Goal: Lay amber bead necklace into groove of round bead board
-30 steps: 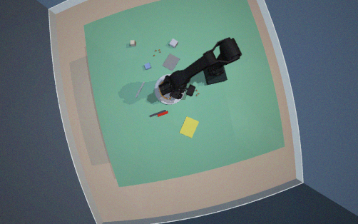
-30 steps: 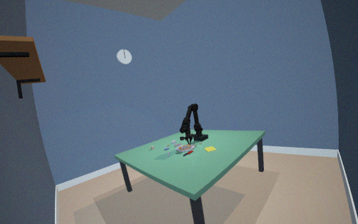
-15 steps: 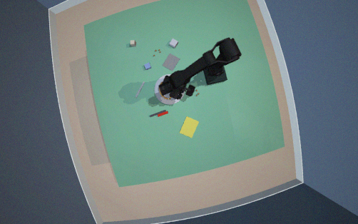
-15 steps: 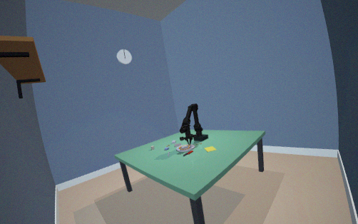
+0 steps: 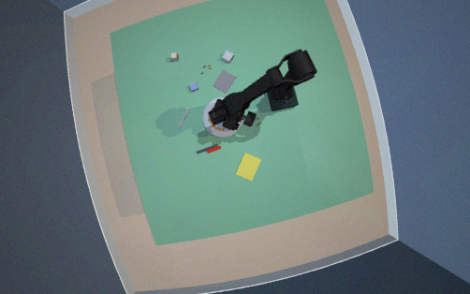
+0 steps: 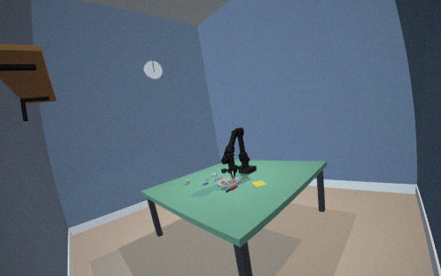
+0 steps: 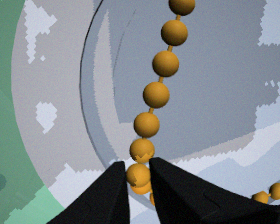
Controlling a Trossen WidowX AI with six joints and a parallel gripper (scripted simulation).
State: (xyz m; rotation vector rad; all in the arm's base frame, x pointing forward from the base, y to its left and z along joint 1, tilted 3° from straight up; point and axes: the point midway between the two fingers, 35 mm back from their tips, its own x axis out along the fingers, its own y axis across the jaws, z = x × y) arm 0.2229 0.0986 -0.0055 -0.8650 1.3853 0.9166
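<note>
Now: the round grey bead board 6 cm ahead of my gripper tip and 1 cm below it. The rest, counted from my gripper tip: blue block (20 cm ahead, 16 cm to the right, 1 cm below); then red-handled tool (16 cm to the left, 13 cm ahead, 1 cm below); then grey plate (18 cm to the right, 4 cm ahead, 2 cm below).
</note>
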